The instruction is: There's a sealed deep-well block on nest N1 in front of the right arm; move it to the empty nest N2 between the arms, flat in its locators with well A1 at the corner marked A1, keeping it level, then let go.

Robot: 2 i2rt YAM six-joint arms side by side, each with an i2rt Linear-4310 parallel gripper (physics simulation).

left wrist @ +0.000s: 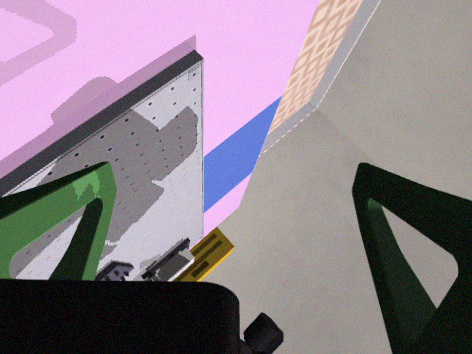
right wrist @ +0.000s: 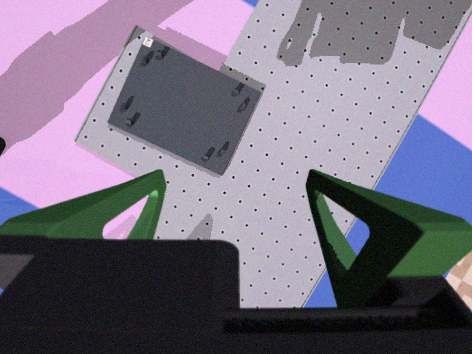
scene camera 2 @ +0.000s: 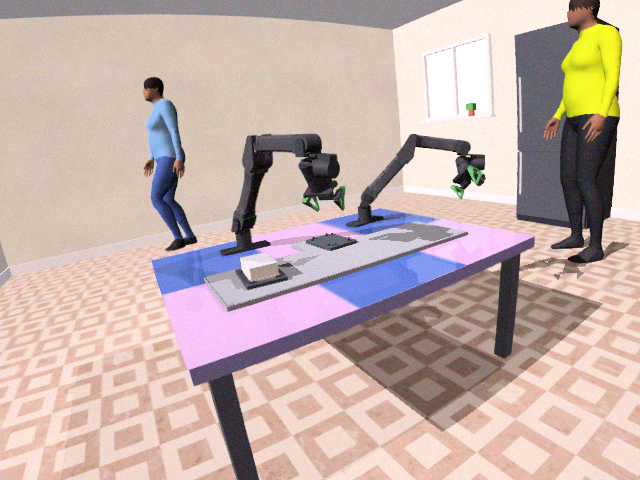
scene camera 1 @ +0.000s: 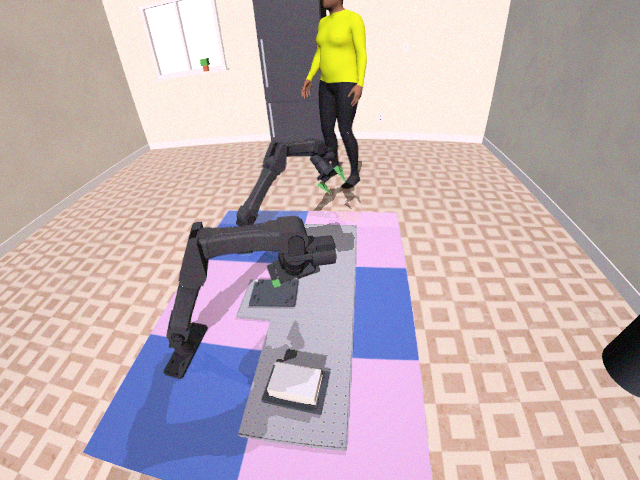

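Where they show: left gripper, fingertip midpoint: (left wrist: 234,176) (scene camera 2: 468,191) (scene camera 1: 337,187); right gripper, fingertip midpoint: (right wrist: 235,177) (scene camera 2: 331,210) (scene camera 1: 292,275); left arm's base at its link origin: (scene camera 2: 365,222); right arm's base at its link origin: (scene camera 2: 245,248) (scene camera 1: 187,349).
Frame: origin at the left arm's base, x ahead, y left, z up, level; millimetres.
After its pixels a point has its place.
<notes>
The white sealed block (scene camera 1: 294,382) @(y -723, x 223, z 67 mm) (scene camera 2: 259,267) @(y -745, x 279, z 63 mm) sits on the dark nest N1 (scene camera 1: 321,401) @(y -764, x 288, z 25 mm) (scene camera 2: 247,283) @(y -784, x 266, z 25 mm), near the bottom in scene camera 1 and at the left of the plate in scene camera 2. The dark nest N2 (scene camera 1: 272,294) @(y -370, x 142, z 25 mm) (scene camera 2: 330,241) @(y -371, x 162, z 25 mm) (right wrist: 184,107) @(y -357, x 147, z 25 mm) holds no block; its corner locators and a small white corner label show in the right wrist view. My right gripper (scene camera 2: 324,204) @(y -415, x 230, z 157 mm) (right wrist: 235,177) @(y -415, x 230, z 157 mm) is open and empty, high above the plate near N2. My left gripper (scene camera 1: 331,186) @(y 163, x 442, z 141 mm) (scene camera 2: 466,190) @(y 163, x 442, z 141 mm) (left wrist: 234,176) @(y 163, x 442, z 141 mm) is open and empty, raised beyond the plate's far end.
A grey perforated plate (scene camera 1: 330,330) @(y -534, x 333, z 13 mm) (scene camera 2: 361,260) @(y -441, x 381, z 13 mm) (right wrist: 310,120) @(y -313, x 313, z 13 mm) carries the nests on a pink and blue table (scene camera 1: 385,403) @(y -781, x 457, z 0 mm) (scene camera 2: 248,335) @(y -911, x 483, z 0 mm). A person in yellow (scene camera 1: 341,46) (scene camera 2: 591,72) stands beyond the table, and one in blue (scene camera 2: 164,129) stands behind it. A yellow object (left wrist: 210,255) shows in the left wrist view.
</notes>
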